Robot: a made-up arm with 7 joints. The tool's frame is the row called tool.
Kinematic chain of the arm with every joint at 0, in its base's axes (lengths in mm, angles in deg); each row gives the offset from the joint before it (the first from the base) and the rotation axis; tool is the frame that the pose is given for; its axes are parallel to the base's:
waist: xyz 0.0 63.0 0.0 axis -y
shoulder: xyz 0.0 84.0 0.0 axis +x
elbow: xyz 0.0 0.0 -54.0 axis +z
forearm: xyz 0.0 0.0 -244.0 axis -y
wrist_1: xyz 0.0 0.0 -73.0 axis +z
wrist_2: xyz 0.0 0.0 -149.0 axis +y
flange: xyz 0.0 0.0 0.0 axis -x
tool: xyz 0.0 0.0 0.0
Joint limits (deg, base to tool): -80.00..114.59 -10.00..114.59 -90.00..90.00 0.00..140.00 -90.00..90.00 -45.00..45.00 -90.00..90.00
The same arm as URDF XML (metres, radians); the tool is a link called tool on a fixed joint. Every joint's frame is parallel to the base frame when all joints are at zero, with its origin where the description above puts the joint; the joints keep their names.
<robot name="arm">
<joint name="tool_joint" type="fixed"><parent link="link7"/><child link="tool"/><origin xyz="0.0000 0.0000 0.0000"/></joint>
<joint name="flange" type="revolute"><parent link="link6"/><child link="link7"/><origin xyz="0.0000 0.0000 0.0000"/><axis xyz="-1 0 0"/><limit lower="-1.5708" upper="1.5708"/></joint>
<joint name="wrist_2" type="revolute"><parent link="link5"/><child link="link6"/><origin xyz="0.0000 0.0000 -0.1490"/><axis xyz="0 1 0"/><limit lower="-0.7854" upper="0.7854"/></joint>
<joint name="wrist_1" type="revolute"><parent link="link4"/><child link="link5"/><origin xyz="0.0000 0.0000 -0.0730"/><axis xyz="0 0 1"/><limit lower="-1.5708" upper="1.5708"/></joint>
<joint name="forearm" type="revolute"><parent link="link3"/><child link="link4"/><origin xyz="0.0000 0.0000 -0.2440"/><axis xyz="0 -1 0"/><limit lower="0.0000" upper="2.4435"/></joint>
<joint name="elbow" type="revolute"><parent link="link2"/><child link="link3"/><origin xyz="0.0000 0.0000 -0.0540"/><axis xyz="0 0 1"/><limit lower="-1.5708" upper="1.5708"/></joint>
<joint name="shoulder" type="revolute"><parent link="link1"/><child link="link2"/><origin xyz="0.0000 0.0840 0.0000"/><axis xyz="1 0 0"/><limit lower="-0.1745" upper="2.0000"/></joint>
<joint name="waist" type="revolute"><parent link="base"/><child link="link1"/><origin xyz="0.0000 0.0630 0.0000"/><axis xyz="0 -1 0"/><limit lower="-1.3963" upper="2.0000"/></joint>
<link name="base"/>
<link name="link1"/>
<link name="link2"/>
<link name="link3"/>
<link name="link4"/>
<link name="link5"/>
<link name="link6"/>
<link name="link7"/>
<link name="tool"/>
</robot>

